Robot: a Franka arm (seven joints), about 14 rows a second.
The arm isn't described. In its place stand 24 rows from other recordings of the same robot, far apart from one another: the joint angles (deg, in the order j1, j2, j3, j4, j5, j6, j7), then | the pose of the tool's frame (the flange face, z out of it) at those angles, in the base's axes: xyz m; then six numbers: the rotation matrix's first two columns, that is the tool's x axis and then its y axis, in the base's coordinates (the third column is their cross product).
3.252 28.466 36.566 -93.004 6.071 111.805 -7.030 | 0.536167 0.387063 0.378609 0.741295 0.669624 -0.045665 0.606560 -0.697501 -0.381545
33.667 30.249 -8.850 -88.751 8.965 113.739 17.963 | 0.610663 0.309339 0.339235 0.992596 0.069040 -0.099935 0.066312 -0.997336 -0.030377
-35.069 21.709 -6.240 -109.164 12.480 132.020 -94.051 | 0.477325 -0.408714 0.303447 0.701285 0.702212 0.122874 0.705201 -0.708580 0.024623
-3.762 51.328 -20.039 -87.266 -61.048 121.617 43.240 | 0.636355 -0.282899 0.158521 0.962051 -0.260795 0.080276 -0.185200 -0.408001 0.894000
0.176 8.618 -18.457 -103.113 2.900 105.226 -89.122 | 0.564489 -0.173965 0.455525 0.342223 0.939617 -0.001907 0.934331 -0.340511 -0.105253
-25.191 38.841 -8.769 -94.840 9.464 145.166 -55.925 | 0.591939 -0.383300 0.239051 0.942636 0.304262 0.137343 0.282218 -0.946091 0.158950
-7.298 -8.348 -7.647 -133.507 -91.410 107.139 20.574 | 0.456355 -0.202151 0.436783 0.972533 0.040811 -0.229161 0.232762 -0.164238 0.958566
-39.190 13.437 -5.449 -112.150 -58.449 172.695 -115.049 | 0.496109 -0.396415 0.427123 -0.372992 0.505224 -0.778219 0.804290 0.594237 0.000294
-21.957 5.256 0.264 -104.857 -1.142 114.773 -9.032 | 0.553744 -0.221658 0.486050 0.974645 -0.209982 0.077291 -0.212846 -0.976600 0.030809
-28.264 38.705 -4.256 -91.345 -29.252 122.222 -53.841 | 0.570172 -0.381129 0.232365 0.699149 0.553937 -0.452045 0.651630 -0.753866 0.084046
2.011 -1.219 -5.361 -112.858 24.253 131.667 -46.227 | 0.582654 -0.025643 0.517096 0.770515 0.424210 0.475766 0.508691 -0.858999 -0.057923
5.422 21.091 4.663 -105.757 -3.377 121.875 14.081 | 0.617199 0.104040 0.320341 0.996033 -0.042018 -0.078433 -0.039116 -0.998505 0.038183
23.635 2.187 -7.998 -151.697 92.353 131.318 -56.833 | 0.378070 0.128311 0.214797 0.991106 -0.132983 -0.004864 -0.081463 -0.577417 -0.812375
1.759 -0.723 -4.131 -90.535 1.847 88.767 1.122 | 0.547941 -0.019448 0.625230 0.998007 -0.060211 -0.018904 -0.060808 -0.997611 -0.032775
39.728 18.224 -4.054 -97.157 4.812 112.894 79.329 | 0.516723 0.382410 0.407118 0.699577 -0.711963 -0.060828 -0.711520 -0.701915 0.032455
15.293 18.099 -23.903 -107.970 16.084 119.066 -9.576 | 0.607613 -0.064489 0.346717 0.990673 -0.113414 -0.075534 -0.121912 -0.985321 -0.119498
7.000 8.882 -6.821 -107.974 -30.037 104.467 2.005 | 0.578179 -0.036638 0.420353 0.968706 0.094893 -0.229358 0.195762 -0.860177 0.470928
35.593 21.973 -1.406 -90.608 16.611 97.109 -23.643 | 0.512060 0.382885 0.400788 0.566813 0.810803 -0.146016 0.739952 -0.578956 -0.342462
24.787 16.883 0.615 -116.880 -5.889 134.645 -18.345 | 0.537994 0.253668 0.299826 0.671607 0.740839 -0.010049 0.739464 -0.669392 0.071469
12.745 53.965 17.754 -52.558 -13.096 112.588 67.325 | 0.736321 0.299996 0.341162 0.757558 -0.652219 0.026752 -0.643483 -0.753044 -0.137313
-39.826 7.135 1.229 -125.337 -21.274 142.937 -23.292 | 0.443390 -0.351426 0.348367 0.999572 0.013609 0.025880 0.005226 -0.953983 0.299816
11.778 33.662 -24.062 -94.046 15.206 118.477 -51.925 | 0.664204 -0.096937 0.288009 0.820035 0.567985 -0.070259 0.563541 -0.822769 -0.073976
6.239 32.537 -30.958 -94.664 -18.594 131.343 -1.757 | 0.646463 -0.249293 0.337560 0.994724 -0.097526 0.031812 -0.099818 -0.848672 0.519415
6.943 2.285 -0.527 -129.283 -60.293 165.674 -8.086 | 0.541100 0.112256 0.390939 0.314119 0.943955 0.101384 0.678982 -0.298006 0.670951
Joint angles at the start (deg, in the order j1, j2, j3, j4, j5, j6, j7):
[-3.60, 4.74, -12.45, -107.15, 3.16, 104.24, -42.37]
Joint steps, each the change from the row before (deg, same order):
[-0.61, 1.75, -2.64, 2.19, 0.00, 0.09, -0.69]
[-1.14, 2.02, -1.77, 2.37, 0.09, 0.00, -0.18]
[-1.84, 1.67, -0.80, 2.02, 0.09, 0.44, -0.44]
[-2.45, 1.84, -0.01, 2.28, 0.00, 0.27, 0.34]
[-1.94, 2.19, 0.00, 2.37, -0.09, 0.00, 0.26]
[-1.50, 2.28, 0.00, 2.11, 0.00, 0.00, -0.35]
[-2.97, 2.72, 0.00, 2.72, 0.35, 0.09, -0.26]
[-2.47, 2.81, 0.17, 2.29, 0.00, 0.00, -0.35]
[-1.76, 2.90, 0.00, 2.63, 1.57, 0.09, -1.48]
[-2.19, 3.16, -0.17, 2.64, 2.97, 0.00, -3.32]
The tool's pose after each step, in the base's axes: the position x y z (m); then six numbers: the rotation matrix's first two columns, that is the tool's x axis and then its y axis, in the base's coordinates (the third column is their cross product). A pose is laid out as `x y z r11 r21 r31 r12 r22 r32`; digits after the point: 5 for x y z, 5 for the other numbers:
0.54936 -0.18268 0.45910 0.91814 0.38953 -0.07267 0.38210 -0.91891 -0.09799
0.55100 -0.21216 0.45894 0.93551 0.34542 -0.07415 0.33933 -0.93695 -0.08362
0.55109 -0.23950 0.45959 0.94847 0.30942 -0.06833 0.30511 -0.94998 -0.06670
0.55125 -0.26594 0.45982 0.96233 0.26397 -0.06506 0.26107 -0.96403 -0.04987
0.55317 -0.28763 0.45646 0.97084 0.22919 -0.07034 0.22707 -0.97318 -0.03690
0.55602 -0.30493 0.44959 0.97411 0.21186 -0.07895 0.21014 -0.97722 -0.02957
0.55272 -0.33699 0.44256 0.98253 0.16728 -0.08159 0.16606 -0.98588 -0.02157
0.55000 -0.36286 0.43008 0.98590 0.13722 -0.09576 0.13615 -0.99053 -0.01768
0.55215 -0.38205 0.41884 0.98769 0.12972 -0.08747 0.12766 -0.99140 -0.02880
0.55074 -0.40528 0.40404 0.98834 0.13746 -0.06543 0.13366 -0.98924 -0.05942

